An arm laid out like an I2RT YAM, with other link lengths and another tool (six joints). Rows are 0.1 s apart.
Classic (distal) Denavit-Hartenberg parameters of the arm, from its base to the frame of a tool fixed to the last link. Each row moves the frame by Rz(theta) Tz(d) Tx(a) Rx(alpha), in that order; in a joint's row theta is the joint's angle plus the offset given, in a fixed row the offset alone. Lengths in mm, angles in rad.
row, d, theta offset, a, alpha
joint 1, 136.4, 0, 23.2, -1.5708
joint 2, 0, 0, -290.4, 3.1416
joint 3, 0, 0.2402, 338, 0
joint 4, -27.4, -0.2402, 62.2, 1.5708
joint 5, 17, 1.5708, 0, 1.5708
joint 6, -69, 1.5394, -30.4, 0.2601
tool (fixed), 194.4, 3.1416, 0, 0
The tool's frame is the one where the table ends.
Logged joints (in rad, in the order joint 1, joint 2, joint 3, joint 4, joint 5, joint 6), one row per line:
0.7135, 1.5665, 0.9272, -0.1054, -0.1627, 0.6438
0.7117, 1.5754, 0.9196, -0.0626, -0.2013, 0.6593
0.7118, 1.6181, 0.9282, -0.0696, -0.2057, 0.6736
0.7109, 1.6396, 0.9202, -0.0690, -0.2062, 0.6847
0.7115, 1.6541, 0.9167, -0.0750, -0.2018, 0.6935
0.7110, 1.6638, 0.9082, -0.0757, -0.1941, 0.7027
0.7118, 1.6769, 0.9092, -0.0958, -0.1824, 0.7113
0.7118, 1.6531, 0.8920, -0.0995, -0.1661, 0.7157
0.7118, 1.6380, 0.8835, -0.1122, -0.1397, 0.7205
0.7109, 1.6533, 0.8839, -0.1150, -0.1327, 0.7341
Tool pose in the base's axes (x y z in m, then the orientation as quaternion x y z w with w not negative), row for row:
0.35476, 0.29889, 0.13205, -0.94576, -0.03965, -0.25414, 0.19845
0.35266, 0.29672, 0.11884, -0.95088, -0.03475, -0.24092, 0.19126
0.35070, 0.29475, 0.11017, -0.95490, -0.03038, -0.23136, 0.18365
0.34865, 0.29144, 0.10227, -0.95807, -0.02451, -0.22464, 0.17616
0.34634, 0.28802, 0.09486, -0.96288, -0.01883, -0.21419, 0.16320
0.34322, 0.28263, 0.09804, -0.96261, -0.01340, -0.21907, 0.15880
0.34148, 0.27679, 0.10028, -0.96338, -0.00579, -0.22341, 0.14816
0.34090, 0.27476, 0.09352, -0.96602, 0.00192, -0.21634, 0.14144
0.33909, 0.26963, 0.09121, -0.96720, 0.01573, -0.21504, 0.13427
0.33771, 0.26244, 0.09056, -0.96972, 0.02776, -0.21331, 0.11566
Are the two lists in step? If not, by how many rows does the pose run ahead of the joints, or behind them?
The pose runs 2 rows ahead of the joints: the pose in row i belongs to the joints in row i + 2.
